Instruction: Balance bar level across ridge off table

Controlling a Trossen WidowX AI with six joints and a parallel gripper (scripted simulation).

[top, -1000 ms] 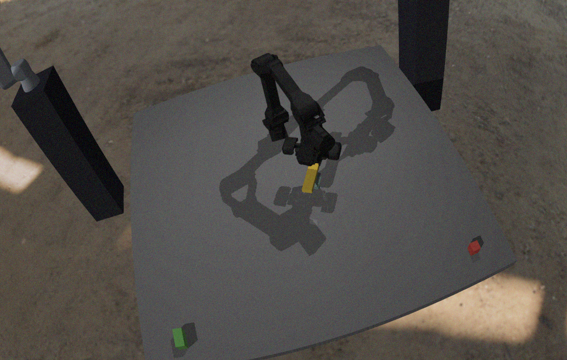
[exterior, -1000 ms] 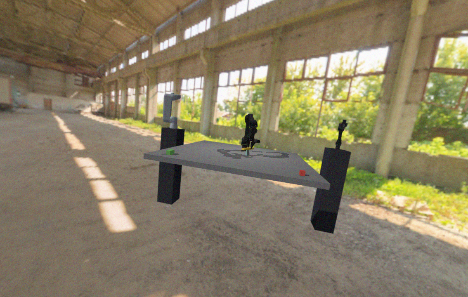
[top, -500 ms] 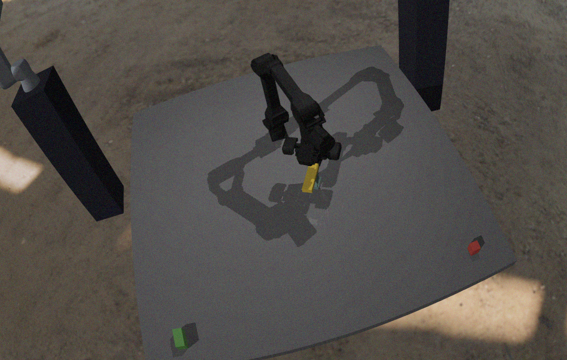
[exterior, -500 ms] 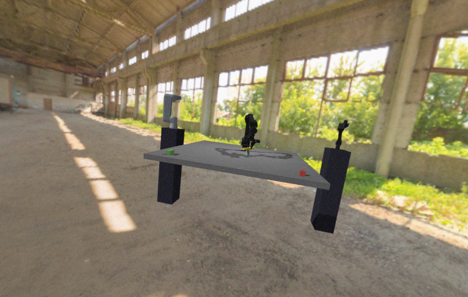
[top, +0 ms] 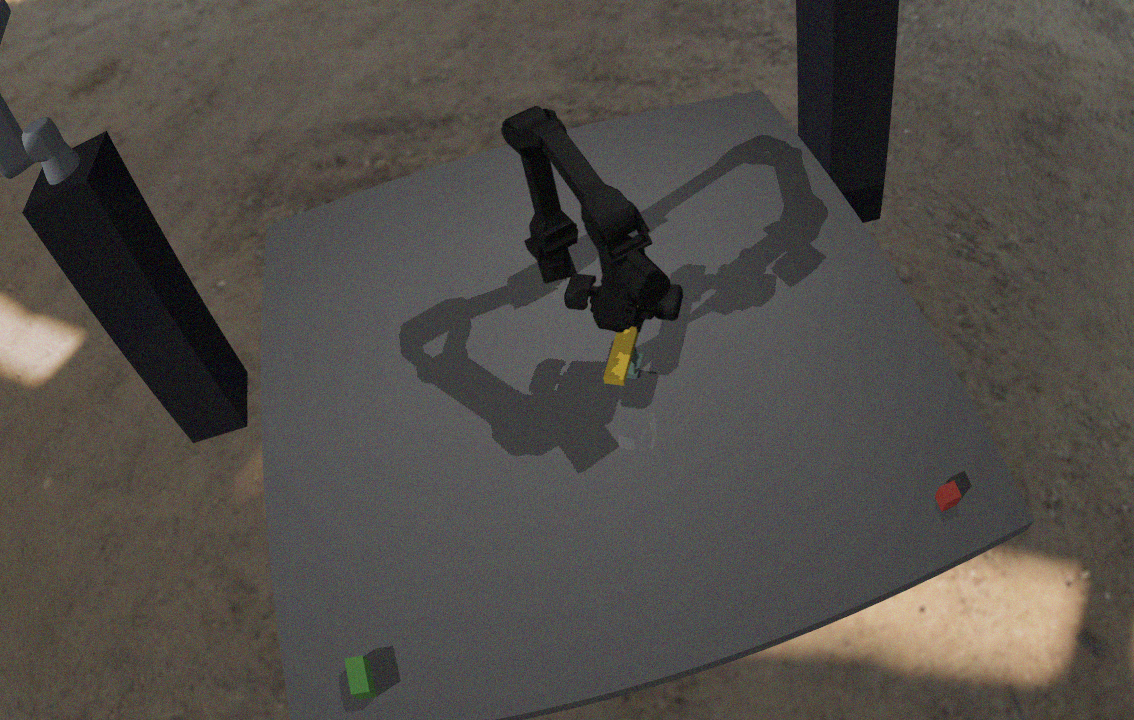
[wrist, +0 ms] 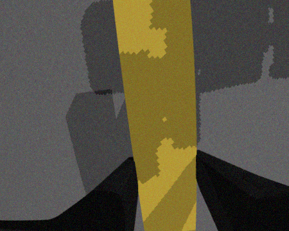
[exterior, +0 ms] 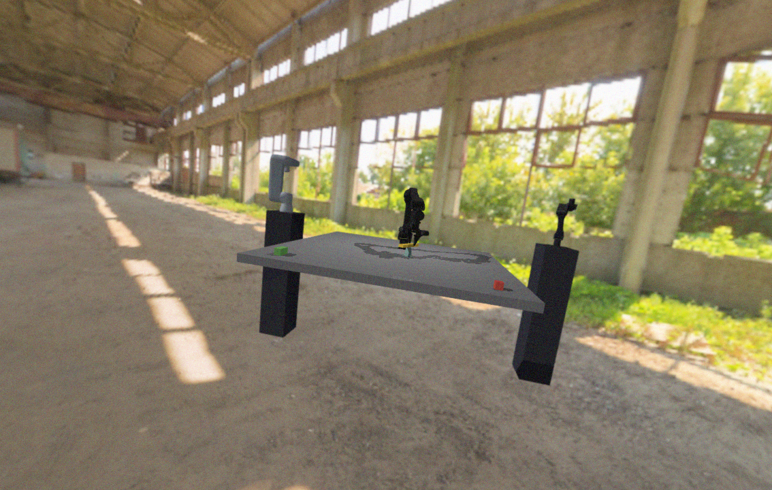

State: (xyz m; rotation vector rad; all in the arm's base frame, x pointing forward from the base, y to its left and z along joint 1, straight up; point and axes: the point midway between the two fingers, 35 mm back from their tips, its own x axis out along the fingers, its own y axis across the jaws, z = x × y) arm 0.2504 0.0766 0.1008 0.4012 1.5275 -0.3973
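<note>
Now: the yellow bar 20 mm ahead of my gripper tip and 10 mm to the right of it. Round my gripper tip: red block: 490 mm ahead, 420 mm to the left, 50 mm below; green block: 580 mm to the right, 490 mm ahead, 50 mm below.
</note>
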